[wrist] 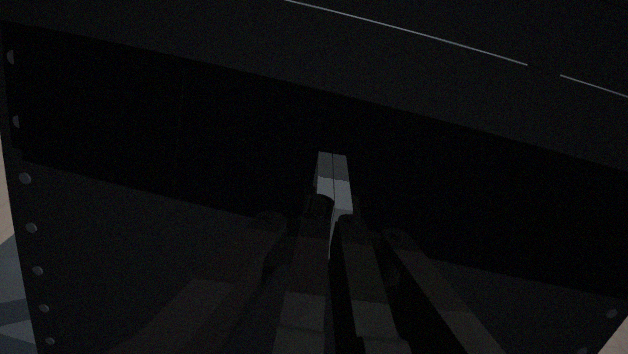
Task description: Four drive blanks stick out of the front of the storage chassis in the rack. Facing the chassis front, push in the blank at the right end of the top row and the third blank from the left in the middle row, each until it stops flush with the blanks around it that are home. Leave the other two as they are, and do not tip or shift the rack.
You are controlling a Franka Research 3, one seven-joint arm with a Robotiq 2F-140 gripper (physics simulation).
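My gripper (328, 174) is shut, with its two pale fingertips pressed together and nothing between them. It shows at the middle of the wrist view, in front of a very dark band of the rack (115, 235). The view is too dark to tell whether the fingertips touch anything. Individual drive blanks, their rows and how far each sticks out cannot be made out. The gripper's fingers and linkages hide part of the rack's lower middle.
A line of round holes or screw heads runs down the rack's left edge, and a few show at the lower right. A thin, pale, broken line (410, 31) slants across the top. Lighter surfaces show beyond the rack at the far left and lower right corner.
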